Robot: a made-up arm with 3 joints. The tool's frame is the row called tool.
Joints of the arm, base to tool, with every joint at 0 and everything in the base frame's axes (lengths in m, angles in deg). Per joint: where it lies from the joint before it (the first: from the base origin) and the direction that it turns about. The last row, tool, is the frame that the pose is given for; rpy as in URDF.
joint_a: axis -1 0 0 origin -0.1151 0.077 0.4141
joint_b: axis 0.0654 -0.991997 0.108 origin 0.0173 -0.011 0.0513
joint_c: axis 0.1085 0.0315 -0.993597 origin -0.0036 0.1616 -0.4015
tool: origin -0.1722 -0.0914 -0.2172 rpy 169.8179 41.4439 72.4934
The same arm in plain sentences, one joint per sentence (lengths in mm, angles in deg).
The arm has three revolute joints in a row. What follows holds with every joint at zero, and every direction is one of the base frame's. Joint 1 lies 115.1 mm along -x and 77 mm along +y and 414.1 mm along +z from the base frame's origin and rotates about -x. Joint 2 lies 17.3 mm along +x and 11 mm along -y and 51.3 mm along +z from joint 1 and rotates about the direction (0.0654, -0.991997, 0.108). Joint 3 lies 3.6 mm along -x and 161.6 mm along +y and 401.5 mm along -z from joint 2 and rotates about the direction (0.1085, 0.0315, -0.993597). The tool frame, which is the frame that the pose is given for, lies 172.2 mm along -x and 91.4 mm along -y and 217.2 mm along -z from joint 3; its axes are the base frame's turned by roll 169.82, pitch 41.44 and yaw 72.49 deg (as in URDF: about the fixed x, then y, then z).
